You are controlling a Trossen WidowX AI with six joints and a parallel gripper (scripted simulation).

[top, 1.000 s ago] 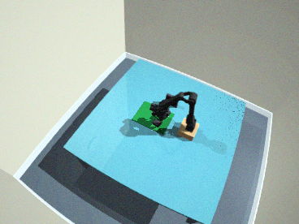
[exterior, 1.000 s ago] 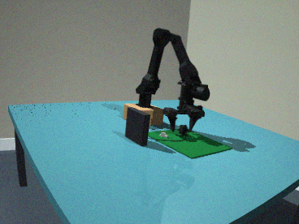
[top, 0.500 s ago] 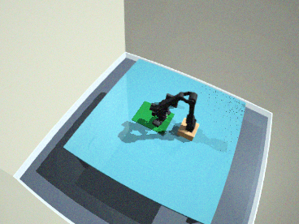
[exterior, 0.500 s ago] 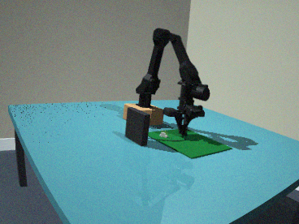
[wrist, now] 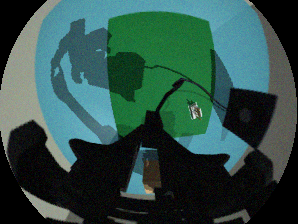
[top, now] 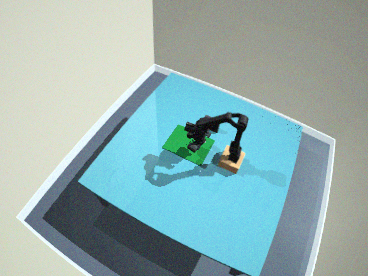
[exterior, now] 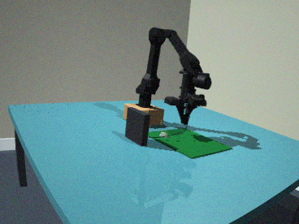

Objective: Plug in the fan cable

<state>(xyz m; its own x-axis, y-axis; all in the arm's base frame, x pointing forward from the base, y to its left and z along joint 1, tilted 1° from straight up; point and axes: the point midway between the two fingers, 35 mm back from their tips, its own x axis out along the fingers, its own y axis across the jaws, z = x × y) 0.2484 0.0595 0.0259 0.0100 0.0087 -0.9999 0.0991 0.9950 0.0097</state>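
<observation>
Right now the white header key is 10 mm ahead of my gripper tip, 110 mm to the right of it and 50 mm below it. The rest, counted from my gripper tip: black square fan: 20 mm ahead, 240 mm to the right; green board: 80 mm ahead, 30 mm to the right, 80 mm below; dark plug: 10 mm ahead, 10 mm above.
</observation>
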